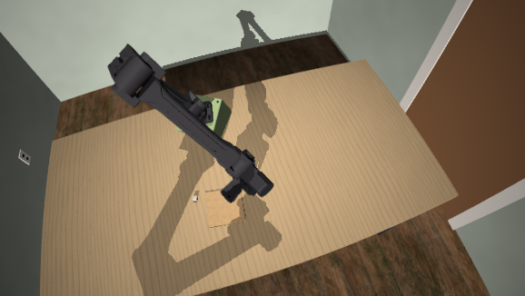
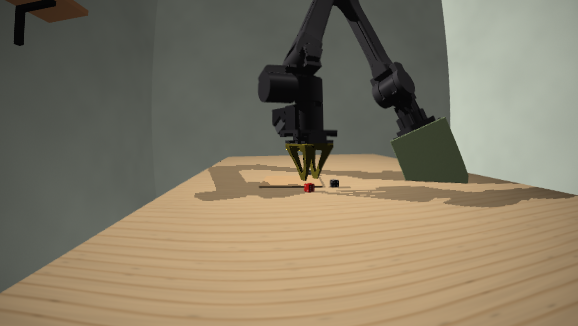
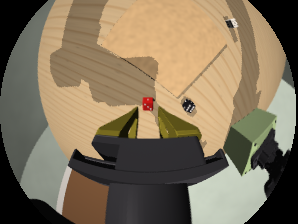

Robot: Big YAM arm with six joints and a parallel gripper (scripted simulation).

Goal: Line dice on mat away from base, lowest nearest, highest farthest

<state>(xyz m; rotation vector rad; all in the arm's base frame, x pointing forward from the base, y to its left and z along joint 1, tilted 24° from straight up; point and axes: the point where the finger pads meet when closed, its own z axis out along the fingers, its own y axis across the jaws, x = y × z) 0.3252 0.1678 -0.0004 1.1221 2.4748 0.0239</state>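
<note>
Right now my hand is 30 mm above the red die. Also, from my hand: tan mat 40 mm ahead, 100 mm to the right, 30 mm below; white die 220 mm to the right, 30 mm below; black die 60 mm behind, 40 mm to the right, 30 mm below.
</note>
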